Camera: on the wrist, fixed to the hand. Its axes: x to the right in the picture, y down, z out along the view.
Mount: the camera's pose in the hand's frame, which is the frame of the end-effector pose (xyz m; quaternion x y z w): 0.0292 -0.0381 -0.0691 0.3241 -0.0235 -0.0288 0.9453
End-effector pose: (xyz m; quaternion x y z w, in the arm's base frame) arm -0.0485 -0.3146 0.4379 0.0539 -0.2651 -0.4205 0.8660
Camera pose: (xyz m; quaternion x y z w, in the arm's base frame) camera -0.0255 -0.3701 0.3789 0.3294 -0.4057 -0.3378 0.7828
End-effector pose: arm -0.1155 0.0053 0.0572 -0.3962 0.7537 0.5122 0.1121
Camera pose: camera -0.0913 -0.0744 0.0455 -0.3479 0.8644 0.2460 0.2668
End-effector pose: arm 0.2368 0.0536 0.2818 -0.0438 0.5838 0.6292 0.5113
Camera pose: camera 0.2120 0.0092 0.2147 0.1223 0.7425 0.3919 0.5293
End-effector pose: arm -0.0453 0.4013 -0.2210 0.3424 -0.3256 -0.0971 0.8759
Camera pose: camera 0.0232 0.3985 -0.2698 0.6147 -0.3500 -0.0195 0.7066
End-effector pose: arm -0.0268 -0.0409 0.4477 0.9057 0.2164 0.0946 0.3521
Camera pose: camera -0.0356 0.0388 0.4731 0.9662 0.2530 -0.0121 0.0471
